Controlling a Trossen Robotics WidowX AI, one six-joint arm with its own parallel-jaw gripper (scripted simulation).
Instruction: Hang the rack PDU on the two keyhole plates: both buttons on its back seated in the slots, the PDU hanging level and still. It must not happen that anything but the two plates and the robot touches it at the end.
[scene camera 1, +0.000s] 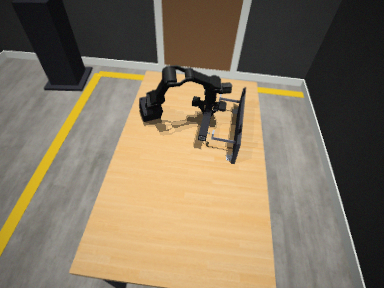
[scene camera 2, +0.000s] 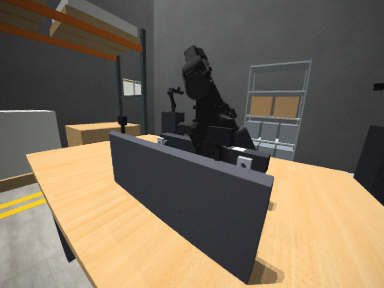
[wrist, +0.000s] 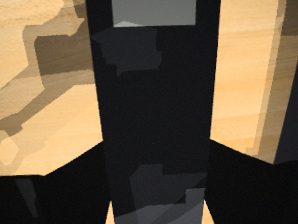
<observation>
I see my gripper (scene camera 2: 203, 152), a rack PDU (scene camera 2: 260, 160) and a dark panel (scene camera 2: 222, 215).
The rack PDU shows as well in the wrist view (wrist: 155, 75). My gripper is seen too in the wrist view (wrist: 152, 140).
</observation>
